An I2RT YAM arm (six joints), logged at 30 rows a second.
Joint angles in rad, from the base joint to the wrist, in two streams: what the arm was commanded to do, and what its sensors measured. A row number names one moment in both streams.
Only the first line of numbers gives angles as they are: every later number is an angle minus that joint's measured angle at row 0.
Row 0, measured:
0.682 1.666 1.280 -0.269 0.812 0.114
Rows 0 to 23, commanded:
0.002 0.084 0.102 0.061 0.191 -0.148
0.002 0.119 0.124 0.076 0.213 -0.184
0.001 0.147 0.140 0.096 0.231 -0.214
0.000 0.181 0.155 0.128 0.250 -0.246
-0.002 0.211 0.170 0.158 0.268 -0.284
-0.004 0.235 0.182 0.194 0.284 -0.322
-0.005 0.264 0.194 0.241 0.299 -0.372
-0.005 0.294 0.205 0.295 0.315 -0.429
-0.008 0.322 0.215 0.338 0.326 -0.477
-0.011 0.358 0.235 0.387 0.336 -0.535
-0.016 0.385 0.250 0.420 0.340 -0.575
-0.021 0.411 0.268 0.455 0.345 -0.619
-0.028 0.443 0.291 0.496 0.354 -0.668
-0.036 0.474 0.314 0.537 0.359 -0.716
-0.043 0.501 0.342 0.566 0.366 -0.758
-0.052 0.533 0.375 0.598 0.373 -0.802
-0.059 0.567 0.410 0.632 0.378 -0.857
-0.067 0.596 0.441 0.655 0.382 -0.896
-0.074 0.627 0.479 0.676 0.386 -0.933
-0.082 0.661 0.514 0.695 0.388 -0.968
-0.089 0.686 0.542 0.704 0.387 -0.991
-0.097 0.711 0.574 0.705 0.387 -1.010
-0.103 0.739 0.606 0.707 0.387 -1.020
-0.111 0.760 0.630 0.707 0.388 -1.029
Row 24, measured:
-0.094 0.725 0.542 0.591 0.344 -0.921
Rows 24 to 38, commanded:
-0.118 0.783 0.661 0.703 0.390 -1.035
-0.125 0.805 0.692 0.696 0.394 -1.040
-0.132 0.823 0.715 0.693 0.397 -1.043
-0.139 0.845 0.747 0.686 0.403 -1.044
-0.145 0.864 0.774 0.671 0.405 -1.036
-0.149 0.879 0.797 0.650 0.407 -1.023
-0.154 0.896 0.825 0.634 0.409 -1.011
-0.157 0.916 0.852 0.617 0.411 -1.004
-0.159 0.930 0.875 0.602 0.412 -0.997
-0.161 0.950 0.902 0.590 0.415 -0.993
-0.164 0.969 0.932 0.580 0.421 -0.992
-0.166 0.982 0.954 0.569 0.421 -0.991
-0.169 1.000 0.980 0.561 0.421 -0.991
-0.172 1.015 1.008 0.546 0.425 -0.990
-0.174 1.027 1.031 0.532 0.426 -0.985
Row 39, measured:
-0.173 1.002 0.948 0.545 0.396 -1.005
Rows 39 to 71, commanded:
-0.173 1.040 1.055 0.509 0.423 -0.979
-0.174 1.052 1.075 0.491 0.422 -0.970
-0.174 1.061 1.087 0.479 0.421 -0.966
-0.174 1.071 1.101 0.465 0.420 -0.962
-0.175 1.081 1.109 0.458 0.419 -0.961
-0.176 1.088 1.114 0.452 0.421 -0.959
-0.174 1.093 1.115 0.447 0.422 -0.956
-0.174 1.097 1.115 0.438 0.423 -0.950
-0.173 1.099 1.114 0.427 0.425 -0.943
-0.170 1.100 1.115 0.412 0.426 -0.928
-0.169 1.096 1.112 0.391 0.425 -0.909
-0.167 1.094 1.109 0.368 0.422 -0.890
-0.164 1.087 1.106 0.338 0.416 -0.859
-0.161 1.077 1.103 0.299 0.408 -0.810
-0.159 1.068 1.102 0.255 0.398 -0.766
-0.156 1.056 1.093 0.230 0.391 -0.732
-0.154 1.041 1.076 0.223 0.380 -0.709
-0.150 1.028 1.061 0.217 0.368 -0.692
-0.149 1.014 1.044 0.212 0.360 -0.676
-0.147 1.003 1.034 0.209 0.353 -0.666
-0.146 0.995 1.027 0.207 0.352 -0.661
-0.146 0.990 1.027 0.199 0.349 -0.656
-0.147 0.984 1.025 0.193 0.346 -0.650
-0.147 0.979 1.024 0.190 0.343 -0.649
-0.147 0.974 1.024 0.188 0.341 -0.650
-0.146 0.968 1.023 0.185 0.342 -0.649
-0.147 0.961 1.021 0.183 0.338 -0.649
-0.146 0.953 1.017 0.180 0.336 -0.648
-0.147 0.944 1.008 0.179 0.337 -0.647
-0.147 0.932 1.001 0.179 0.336 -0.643
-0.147 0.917 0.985 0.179 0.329 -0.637
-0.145 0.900 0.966 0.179 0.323 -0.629
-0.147 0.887 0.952 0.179 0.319 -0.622
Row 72, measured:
-0.155 0.984 0.976 0.189 0.338 -0.659
